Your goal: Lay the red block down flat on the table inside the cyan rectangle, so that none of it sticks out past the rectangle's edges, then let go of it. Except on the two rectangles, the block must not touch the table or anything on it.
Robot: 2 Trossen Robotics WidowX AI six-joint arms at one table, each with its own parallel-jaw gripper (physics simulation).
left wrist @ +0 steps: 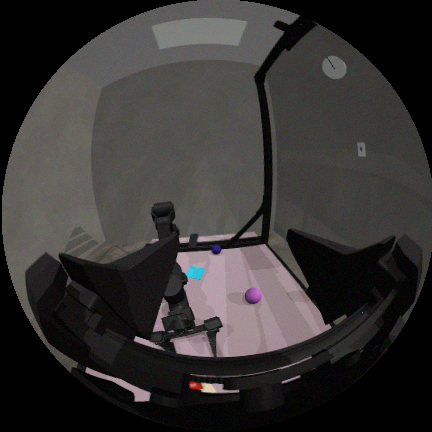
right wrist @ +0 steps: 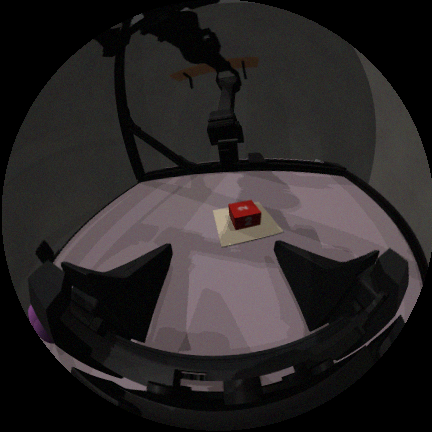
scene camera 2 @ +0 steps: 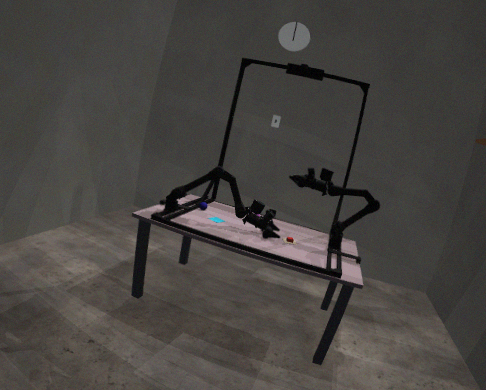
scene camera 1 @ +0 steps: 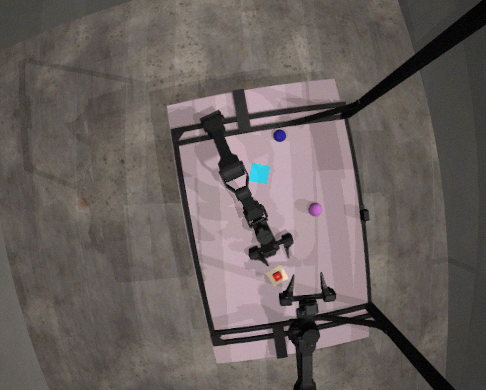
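Where they show: left gripper, fingertip midpoint: (left wrist: 234, 236) (scene camera 2: 291, 176) (scene camera 1: 307, 273); right gripper, fingertip midpoint: (right wrist: 223, 247) (scene camera 2: 279, 234) (scene camera 1: 278, 262); left arm's base, origin of the base link: (right wrist: 229, 162) (scene camera 2: 334, 247) (scene camera 1: 296, 326); right arm's base, origin of the base link: (scene camera 2: 170, 210) (scene camera 1: 214, 124).
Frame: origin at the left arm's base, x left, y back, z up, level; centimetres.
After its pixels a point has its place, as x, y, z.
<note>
The red block (scene camera 1: 277, 276) @[8.1, -25.0, 0.0] (scene camera 2: 290, 239) @[9.4, -24.4, -0.2] (left wrist: 195, 385) @[7.3, -24.8, 0.0] (right wrist: 244, 215) @[8.4, -26.4, 0.0] lies on the cream rectangle (scene camera 1: 270, 276) (right wrist: 225, 236) @[6.5, -28.3, -1.8] (left wrist: 209, 388) @[4.5, -24.1, -1.8]. The bare cyan rectangle (scene camera 1: 259, 173) @[13.6, -68.5, -1.8] (scene camera 2: 217, 220) @[14.6, -67.5, -1.8] (left wrist: 195, 272) @[13.2, -67.9, -1.8] lies beside the right arm; it does not show in the right wrist view. My right gripper (scene camera 1: 278, 261) @[7.5, -31.5, 0.3] (scene camera 2: 278, 233) @[7.5, -31.5, 0.3] (right wrist: 223, 247) @[7.5, -31.5, 0.3] (left wrist: 196, 362) @[7.5, -31.5, 0.3] is open and empty, low over the table, its fingers pointing toward the block, with the tips short of it. My left gripper (scene camera 1: 307, 274) @[0.1, -35.0, 32.6] (scene camera 2: 291, 178) @[0.1, -35.0, 32.6] (left wrist: 234, 236) @[0.1, -35.0, 32.6] is open and empty, high above the table, right of the block in scene camera 1.
A purple ball (scene camera 1: 315, 209) @[-8.1, -52.9, 3.5] (left wrist: 253, 295) @[-8.2, -51.0, 3.0] (right wrist: 41, 327) is right of the right arm in scene camera 1. A dark blue ball (scene camera 1: 279, 135) @[4.8, -83.2, 3.1] (scene camera 2: 203, 205) @[6.6, -82.4, 1.7] (left wrist: 216, 249) @[4.1, -81.3, 1.8] is beyond the cyan rectangle. A black frame (scene camera 1: 192, 225) @[42.9, -48.6, -0.3] (scene camera 2: 231, 115) @[-23.0, -90.9, 59.9] edges the table and rises behind it.
</note>
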